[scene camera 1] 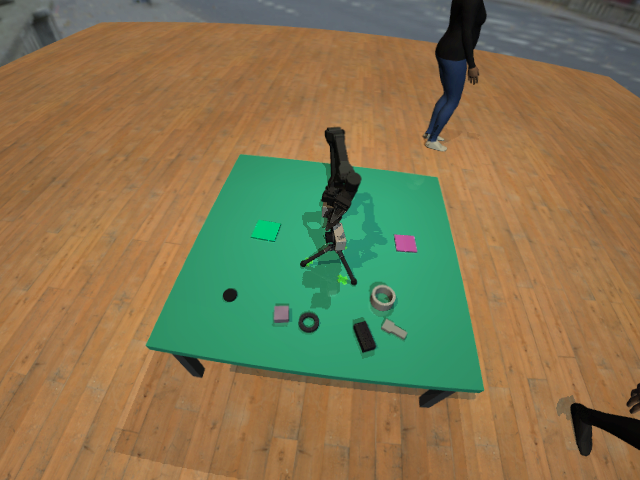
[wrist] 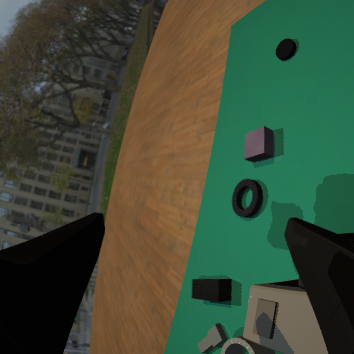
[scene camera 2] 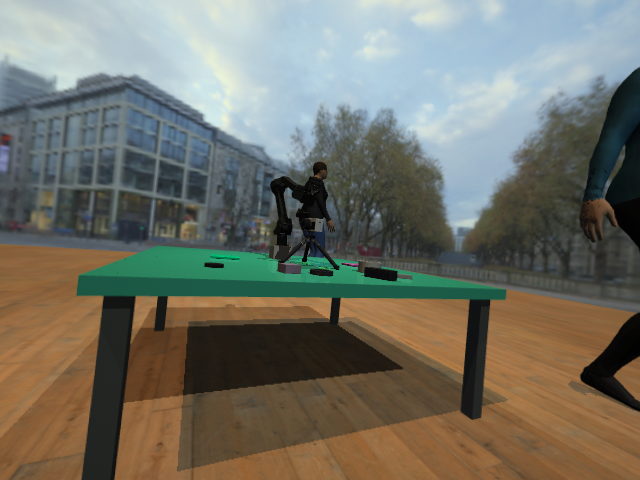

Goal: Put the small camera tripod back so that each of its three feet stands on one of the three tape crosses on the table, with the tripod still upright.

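Frame: origin at the arm's base, x down, y left, z ahead, level; metres.
Where they show: gripper, fingertip midpoint: (scene camera 1: 328, 227) (wrist: 199, 226) (scene camera 2: 308, 203); arm's base at its link origin: (scene camera 2: 281, 245).
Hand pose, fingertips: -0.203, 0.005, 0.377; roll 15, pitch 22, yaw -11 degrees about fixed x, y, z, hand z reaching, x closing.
Each offset is from my fingertips to the top centre of the thing, as dx, dy, dz. "spot": to the spot under its first point. Level surfaces: height alone.
The black tripod with a pale boxy head @[spot: +0.060, +0.050, -0.004] (scene camera 1: 339, 238) (scene camera 2: 315, 225) (wrist: 287, 317) stands upright near the table's middle. Its left front foot @[spot: +0.258, -0.093, +0.004] (scene camera 1: 303, 263) is beside a yellow-green tape cross @[spot: +0.242, -0.067, -0.001] (scene camera 1: 309, 261), slightly left of it. Its right front foot @[spot: +0.262, +0.141, +0.061] (scene camera 1: 353, 282) is right of another cross @[+0.277, +0.092, +0.044] (scene camera 1: 342, 279), a little apart from it. The third foot and most of the third cross are hidden behind the head in scene camera 1. My gripper (scene camera 1: 331, 221) (wrist: 199, 226) is open and empty, close to the tripod head. In the wrist view the right finger overlaps the head.
On the green table @[dx +0.278] (scene camera 1: 206, 320) lie a black disc @[+0.268, -0.370, +0.217] (scene camera 1: 230, 295), a mauve block @[+0.250, -0.134, +0.266] (scene camera 1: 281, 313), a black ring @[+0.263, -0.020, +0.278] (scene camera 1: 308, 330), a black box @[+0.243, +0.204, +0.305] (scene camera 1: 364, 336), a grey piece @[+0.263, +0.326, +0.252] (scene camera 1: 394, 329) and a grey ring @[+0.230, +0.270, +0.121] (scene camera 1: 383, 306). A green square @[spot: +0.268, -0.313, -0.168] (scene camera 1: 266, 230) and a magenta square @[spot: +0.268, +0.384, -0.222] (scene camera 1: 405, 243) flank the tripod.
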